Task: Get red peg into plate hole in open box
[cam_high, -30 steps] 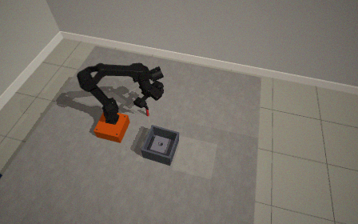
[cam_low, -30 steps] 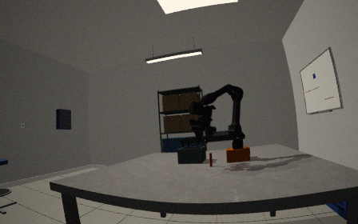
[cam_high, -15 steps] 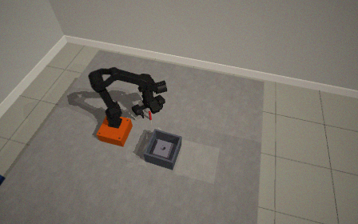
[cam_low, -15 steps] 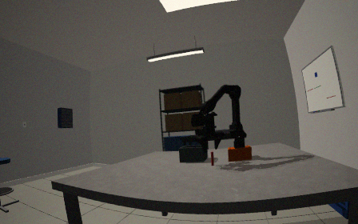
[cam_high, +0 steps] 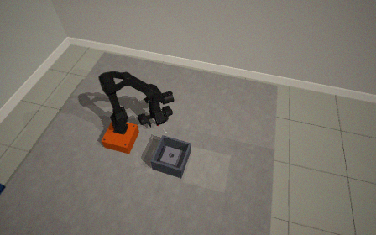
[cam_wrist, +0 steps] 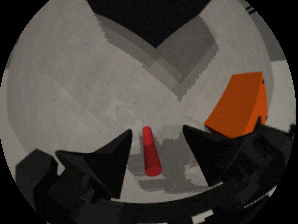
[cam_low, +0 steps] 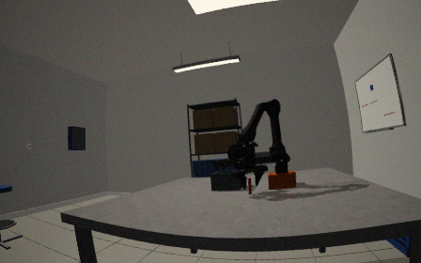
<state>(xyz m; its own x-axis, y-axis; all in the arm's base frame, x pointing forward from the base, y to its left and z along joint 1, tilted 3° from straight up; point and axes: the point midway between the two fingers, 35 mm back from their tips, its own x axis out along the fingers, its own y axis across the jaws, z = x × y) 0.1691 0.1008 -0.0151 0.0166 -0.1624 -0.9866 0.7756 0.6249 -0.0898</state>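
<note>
Now: gripper tip 2 cm to the right of the red peg and 1 cm below it. Also, from my gripper tip: grey bottom plate 14 cm ahead, 19 cm to the right, 2 cm above; then dark box 14 cm ahead, 19 cm to the right.
</note>
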